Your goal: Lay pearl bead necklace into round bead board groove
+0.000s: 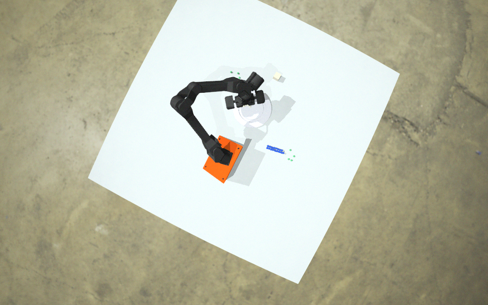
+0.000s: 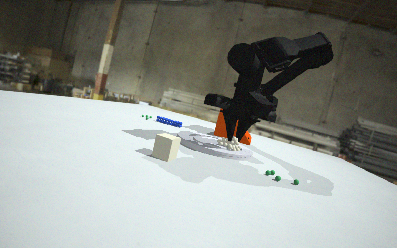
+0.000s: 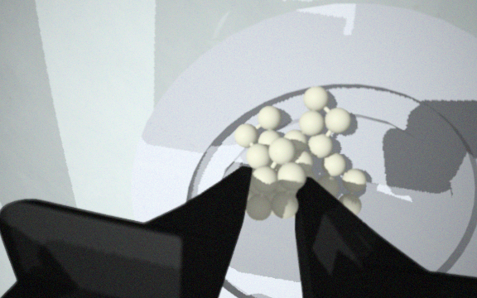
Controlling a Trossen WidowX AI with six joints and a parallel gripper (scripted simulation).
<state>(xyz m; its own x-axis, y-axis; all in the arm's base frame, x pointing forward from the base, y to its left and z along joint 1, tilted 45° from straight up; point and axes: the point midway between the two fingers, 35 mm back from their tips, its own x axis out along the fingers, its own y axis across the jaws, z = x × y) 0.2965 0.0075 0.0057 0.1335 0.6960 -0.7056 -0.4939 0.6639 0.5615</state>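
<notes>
Right now my gripper tip is 1 cm past the round bead board, 4 cm to the left of it and 2 cm above it. The rest, counted from my gripper tip: cream cube (19 cm ahead, 11 cm to the right, 1 cm below).
</notes>
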